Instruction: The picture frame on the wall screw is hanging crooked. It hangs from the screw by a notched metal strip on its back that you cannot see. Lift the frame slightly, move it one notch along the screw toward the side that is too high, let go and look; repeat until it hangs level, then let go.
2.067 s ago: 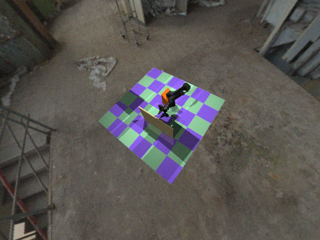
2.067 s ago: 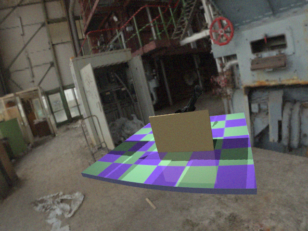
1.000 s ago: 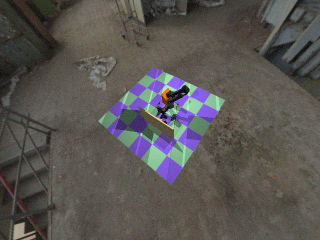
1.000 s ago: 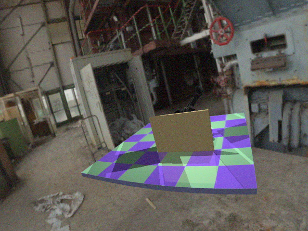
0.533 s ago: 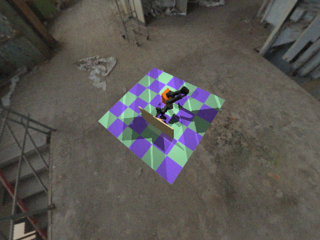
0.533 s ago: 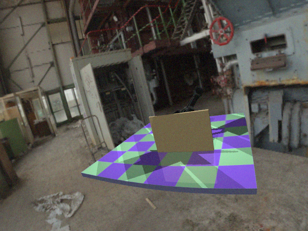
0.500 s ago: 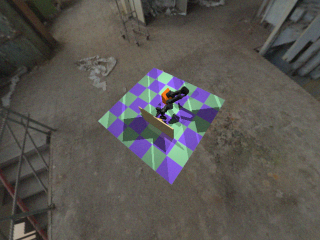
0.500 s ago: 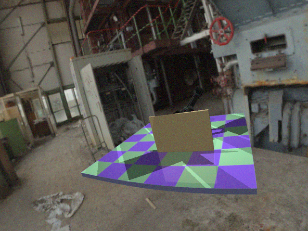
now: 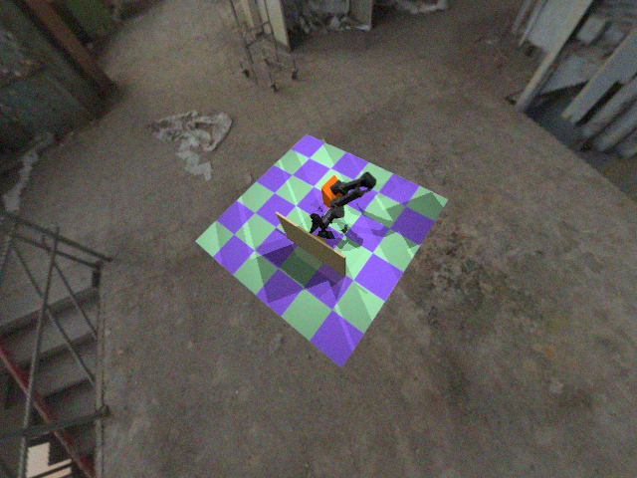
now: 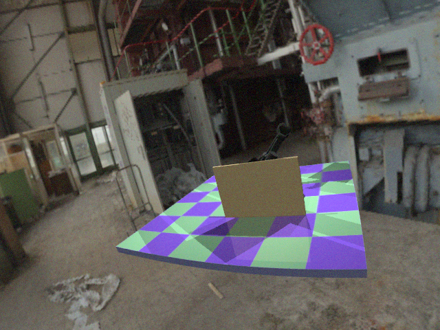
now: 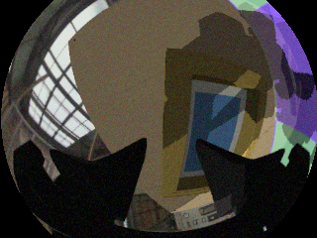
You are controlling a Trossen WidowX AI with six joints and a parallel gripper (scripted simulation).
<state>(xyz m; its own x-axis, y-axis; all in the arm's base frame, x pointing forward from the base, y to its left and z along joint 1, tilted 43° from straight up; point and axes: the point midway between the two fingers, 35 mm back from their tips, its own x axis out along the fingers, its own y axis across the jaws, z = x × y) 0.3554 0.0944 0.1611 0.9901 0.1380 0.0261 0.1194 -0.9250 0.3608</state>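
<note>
The picture frame is 5 cm below my gripper tip and 3 cm to the left of it. From my gripper tip the other things lie so: tan wall board (6 cm below, 2 cm ahead, 1 cm to the left).
</note>
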